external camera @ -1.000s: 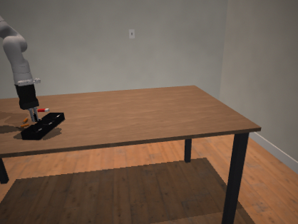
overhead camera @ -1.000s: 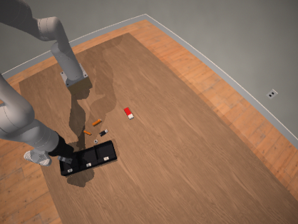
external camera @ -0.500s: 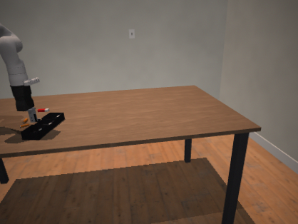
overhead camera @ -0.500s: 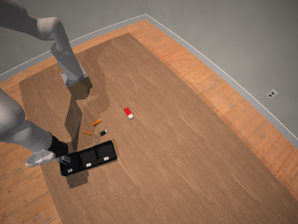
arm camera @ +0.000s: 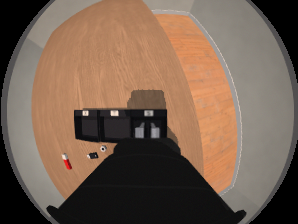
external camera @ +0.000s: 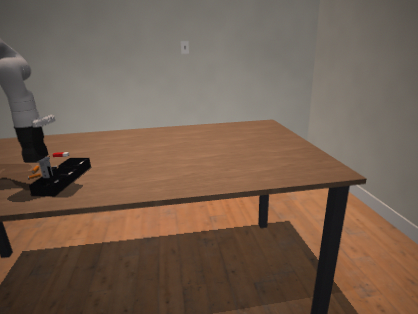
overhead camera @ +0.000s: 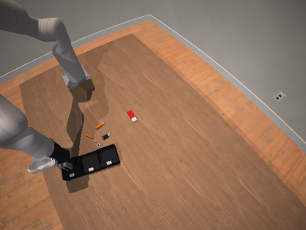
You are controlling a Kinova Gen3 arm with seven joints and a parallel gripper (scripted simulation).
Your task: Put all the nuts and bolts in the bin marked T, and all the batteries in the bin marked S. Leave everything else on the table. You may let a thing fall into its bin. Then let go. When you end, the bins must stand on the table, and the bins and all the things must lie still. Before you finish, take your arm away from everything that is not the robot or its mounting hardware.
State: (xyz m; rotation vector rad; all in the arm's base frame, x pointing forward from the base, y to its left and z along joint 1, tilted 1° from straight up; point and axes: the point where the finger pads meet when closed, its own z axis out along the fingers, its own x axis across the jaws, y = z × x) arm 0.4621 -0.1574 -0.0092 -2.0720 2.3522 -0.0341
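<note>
The black bin row lies 8 cm to the left of my hand, 5 cm below it and 1 cm ahead of it. Round my hand: grey nut (14 cm to the left, 6 cm below, 6 cm behind); then red block (35 cm to the left, 12 cm behind, 6 cm below); then black piece (19 cm to the left, 9 cm behind, 7 cm below).
</note>
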